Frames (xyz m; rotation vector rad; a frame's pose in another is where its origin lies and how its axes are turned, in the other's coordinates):
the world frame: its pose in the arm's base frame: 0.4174 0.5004 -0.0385 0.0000 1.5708 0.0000
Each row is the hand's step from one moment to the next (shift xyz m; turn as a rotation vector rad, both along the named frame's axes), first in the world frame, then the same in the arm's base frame.
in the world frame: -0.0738 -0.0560 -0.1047 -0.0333 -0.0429 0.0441
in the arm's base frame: -0.1047 -0.0560 0.0738 0.0441 -0.0429 0.0333
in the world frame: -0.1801 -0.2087 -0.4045 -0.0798 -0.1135 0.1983
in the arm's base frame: -0.4045 -0.2087 0.1801 0.1983 -0.1135 0.0798
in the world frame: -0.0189 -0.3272 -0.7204 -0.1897 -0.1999 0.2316
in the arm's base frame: -0.7204 -0.3272 0.0189 0.2316 -0.1999 0.1897
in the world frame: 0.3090 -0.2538 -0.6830 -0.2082 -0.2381 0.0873
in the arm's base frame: -0.6830 -0.2538 -0.3090 0.0873 -0.2381 0.2082
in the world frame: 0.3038 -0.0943 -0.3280 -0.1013 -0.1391 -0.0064
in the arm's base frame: -0.3280 -0.0943 -0.3038 -0.0064 -0.1391 0.1013
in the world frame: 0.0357 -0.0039 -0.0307 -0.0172 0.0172 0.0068
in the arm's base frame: -0.0307 -0.0039 -0.0357 0.0068 0.0172 0.0172
